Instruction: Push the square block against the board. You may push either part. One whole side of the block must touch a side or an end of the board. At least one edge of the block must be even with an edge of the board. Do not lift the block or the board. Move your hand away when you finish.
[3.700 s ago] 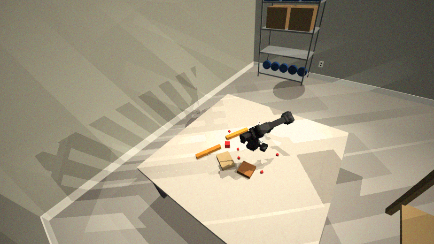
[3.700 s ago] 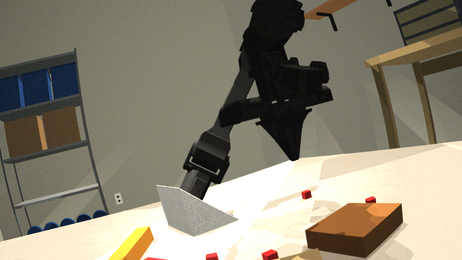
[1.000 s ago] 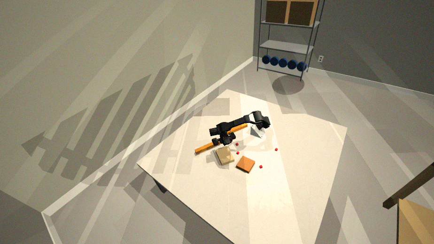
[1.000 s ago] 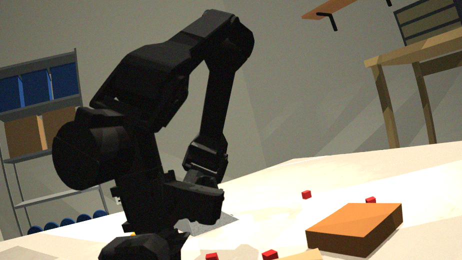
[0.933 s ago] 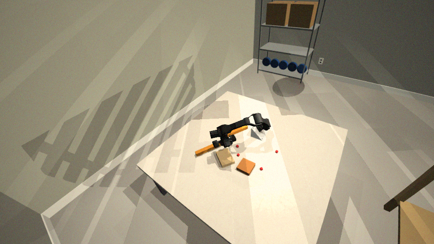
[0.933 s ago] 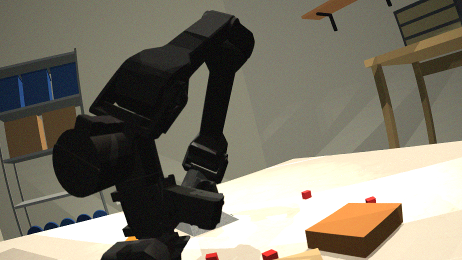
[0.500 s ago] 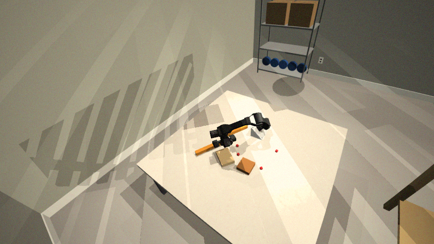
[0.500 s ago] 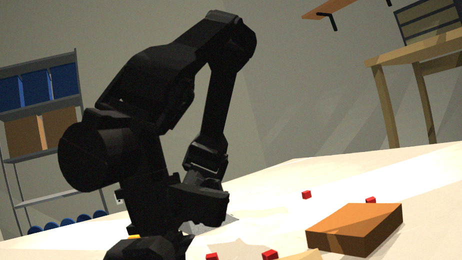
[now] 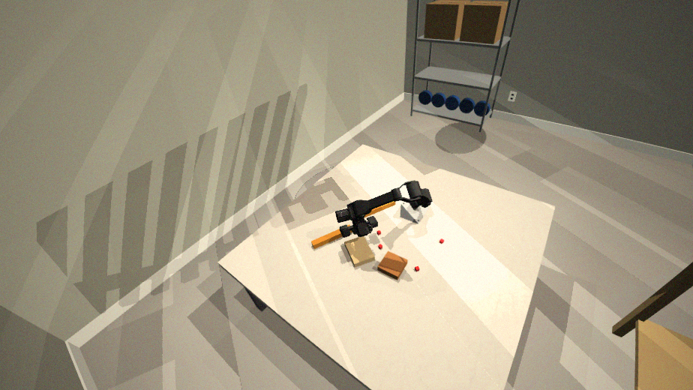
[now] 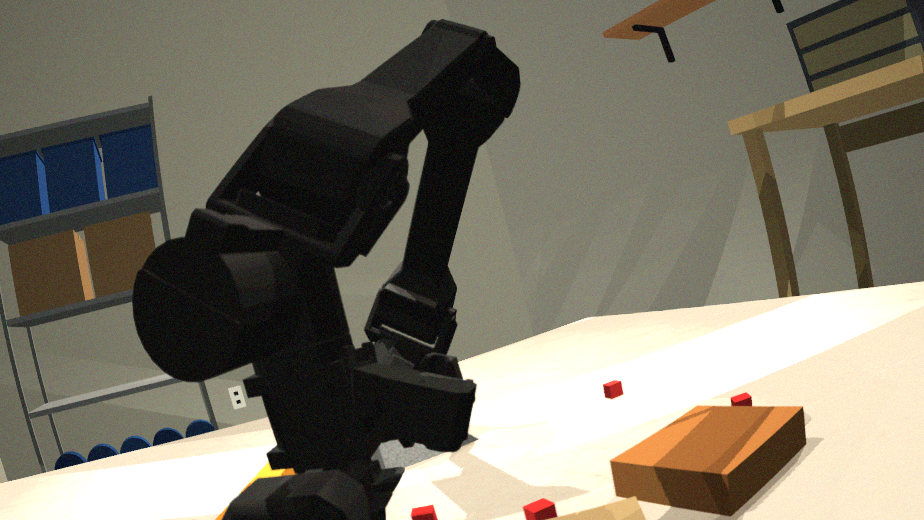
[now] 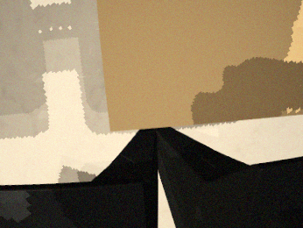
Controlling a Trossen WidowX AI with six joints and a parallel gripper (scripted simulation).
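The red cube lies 60 mm behind my gripper tip, 30 mm to the right of it and 10 mm above it. From my gripper tip the other things lie so: tan square block (70 mm ahead, 60 mm to the left, 10 mm above); orange-brown square block (230 mm to the left, 50 mm ahead, 10 mm above).
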